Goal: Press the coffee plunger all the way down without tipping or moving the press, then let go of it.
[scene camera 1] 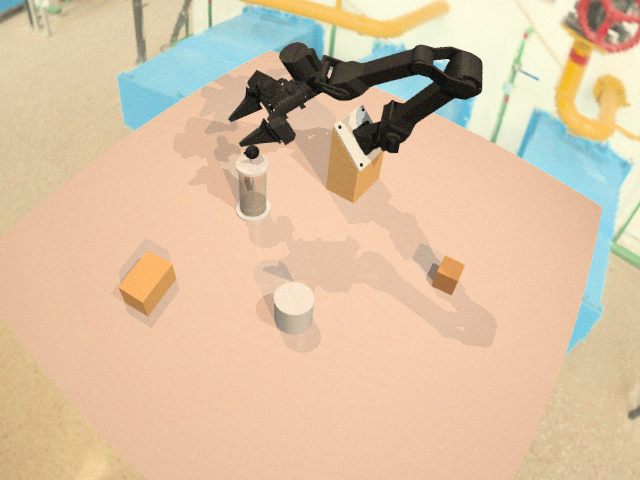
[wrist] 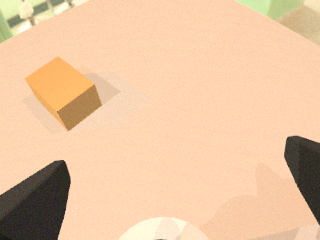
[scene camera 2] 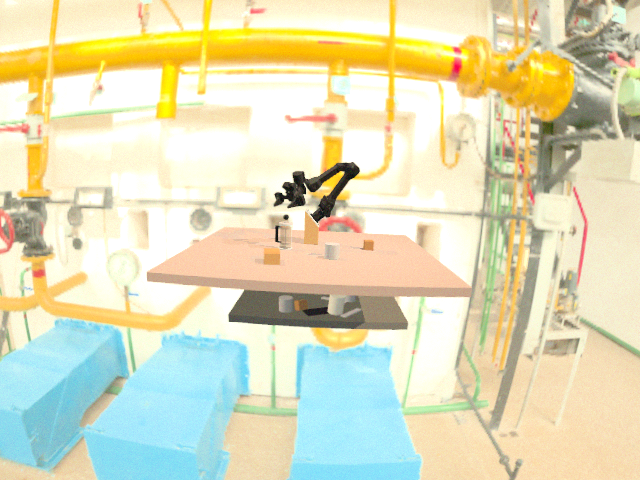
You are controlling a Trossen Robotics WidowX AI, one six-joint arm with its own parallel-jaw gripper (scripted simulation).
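Note:
Nothing is held in my gripper (scene camera 1: 234,132), (wrist: 178,159), and it is open. I see an orange box, which appears at (scene camera 1: 146,284) and again at (wrist: 70,97). There is a coffee press (scene camera 1: 252,167) too, and I also see a small orange cube (scene camera 1: 449,272).

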